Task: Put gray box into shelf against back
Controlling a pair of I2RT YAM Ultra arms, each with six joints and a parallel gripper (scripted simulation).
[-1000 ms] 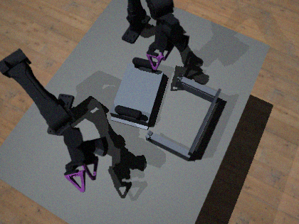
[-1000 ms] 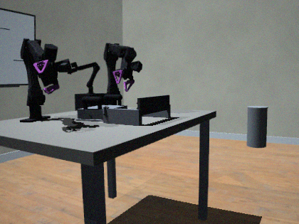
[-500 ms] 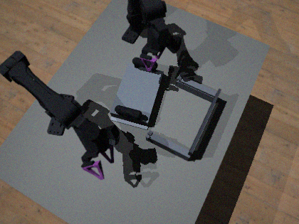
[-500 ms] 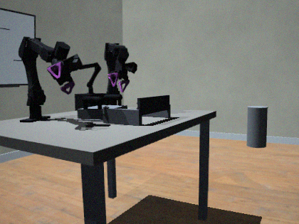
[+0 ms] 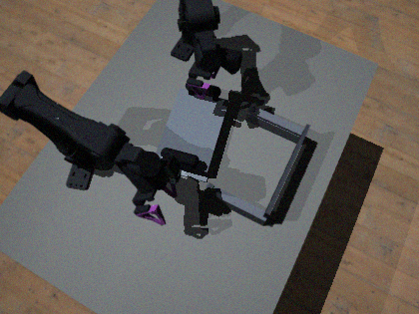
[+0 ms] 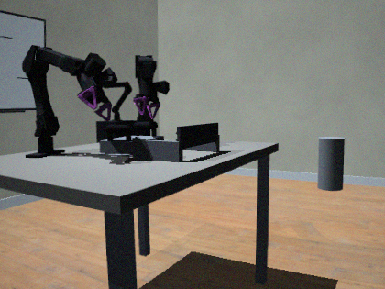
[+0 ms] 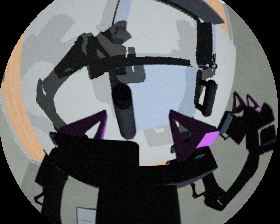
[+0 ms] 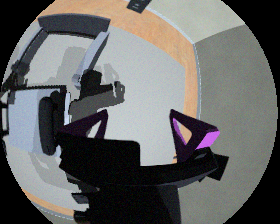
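My right hand is 27 cm to the right of the gray box, 12 cm past it and 12 cm above it.
My left gripper is now 110 mm to the left of the gray box, 100 mm above it and 20 mm short of it.
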